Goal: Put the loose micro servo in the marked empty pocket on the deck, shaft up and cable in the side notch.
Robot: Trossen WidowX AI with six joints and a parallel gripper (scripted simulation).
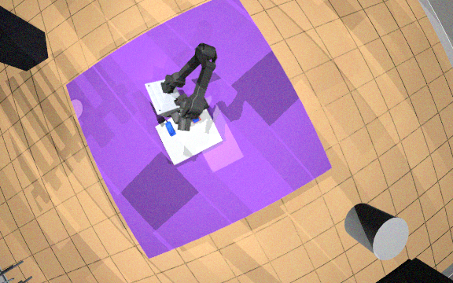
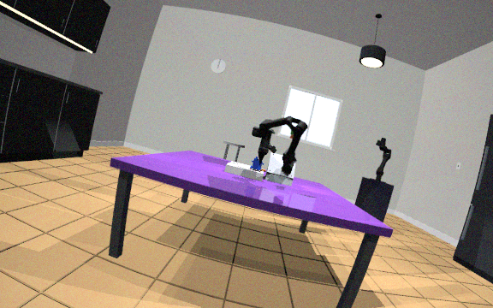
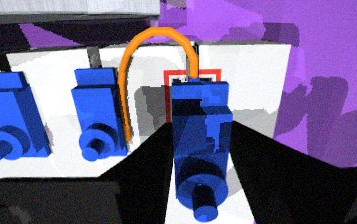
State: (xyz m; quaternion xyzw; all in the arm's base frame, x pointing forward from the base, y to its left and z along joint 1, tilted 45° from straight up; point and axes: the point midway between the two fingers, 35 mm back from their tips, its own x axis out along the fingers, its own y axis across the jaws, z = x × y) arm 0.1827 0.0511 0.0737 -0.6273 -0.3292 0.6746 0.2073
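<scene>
My gripper tip is 130 mm short of the white deck, 80 mm above it and 60 mm to the left of it.
</scene>
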